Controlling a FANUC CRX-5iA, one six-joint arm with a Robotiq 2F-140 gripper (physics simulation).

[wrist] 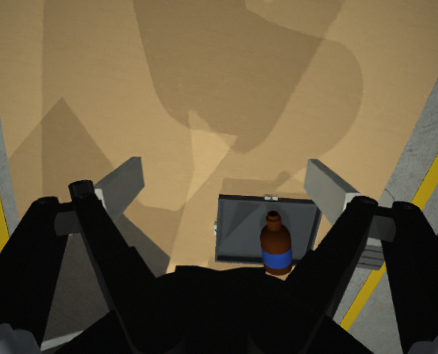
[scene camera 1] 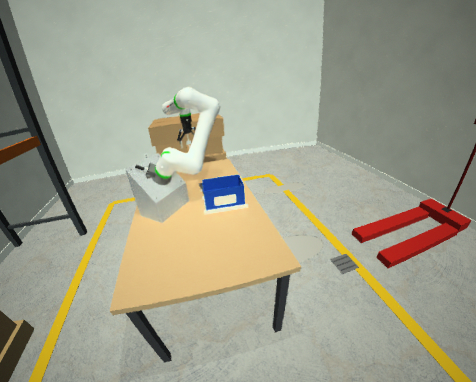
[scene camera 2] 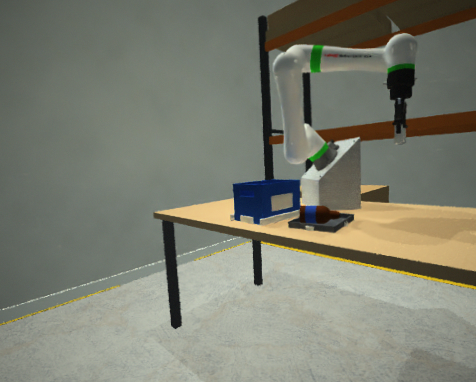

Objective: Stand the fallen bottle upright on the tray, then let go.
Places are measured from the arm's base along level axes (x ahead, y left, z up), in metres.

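Pixels of known places: gripper, fingertip midpoint: (wrist: 223, 172) (scene camera 2: 400, 143); arm's base at its link origin: (wrist: 53, 352) (scene camera 1: 160, 176) (scene camera 2: 327, 161).
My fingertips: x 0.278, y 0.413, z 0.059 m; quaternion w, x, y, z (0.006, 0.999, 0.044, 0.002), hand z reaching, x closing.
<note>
Ahead of a thing's pixels: the offset from my fingertips to its top centre. Level surfaces: height alone.
A brown bottle with a blue label @[dx +0.153, dy -0.270, dz -0.237 m] (scene camera 2: 315, 214) (wrist: 276, 247) lies on its side on the dark, low-rimmed tray @[dx +0.133, dy -0.269, dz -0.290 m] (scene camera 2: 327, 226) (wrist: 239, 237). In scene camera 2 its neck points right, away from the blue bin; in the wrist view its neck points to the image top and its base reaches the tray's lower edge. My gripper (scene camera 1: 186, 138) (scene camera 2: 400, 136) (wrist: 223, 172) is wide open and empty. It points down, high above the table, to the right of the bottle in scene camera 2. The bottle does not show in scene camera 1.
A blue bin @[dx +0.126, dy -0.549, dz -0.141 m] (scene camera 1: 223, 194) (scene camera 2: 265, 201) stands beside the tray on the table @[dz -0.316 m] (scene camera 1: 210, 250) (scene camera 2: 200, 212). The grey robot pedestal (scene camera 1: 159, 202) (scene camera 2: 341, 185) stands behind the tray in scene camera 2. Cardboard boxes (scene camera 1: 211, 132) stand at the far end in scene camera 1.
</note>
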